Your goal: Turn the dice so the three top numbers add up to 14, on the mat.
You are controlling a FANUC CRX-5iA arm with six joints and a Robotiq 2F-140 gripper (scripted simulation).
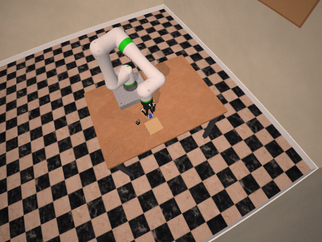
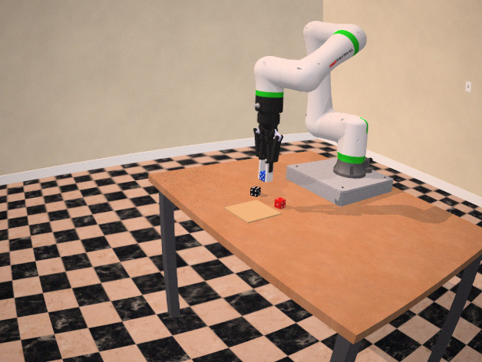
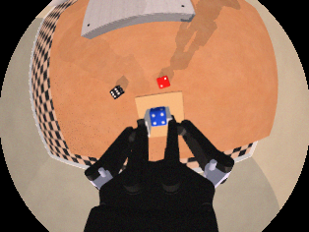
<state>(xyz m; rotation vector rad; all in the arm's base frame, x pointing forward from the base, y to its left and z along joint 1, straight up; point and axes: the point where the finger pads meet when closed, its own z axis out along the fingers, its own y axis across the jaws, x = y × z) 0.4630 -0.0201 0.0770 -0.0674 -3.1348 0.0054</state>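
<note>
Now: hand 14 cm above the tan mat and 5 cm short of it. The rest, counted from my hand: blue die 2 cm below; then black die 12 cm below, 11 cm to the right, 6 cm behind; then red die 12 cm below, 6 cm behind, 2 cm to the left.
</note>
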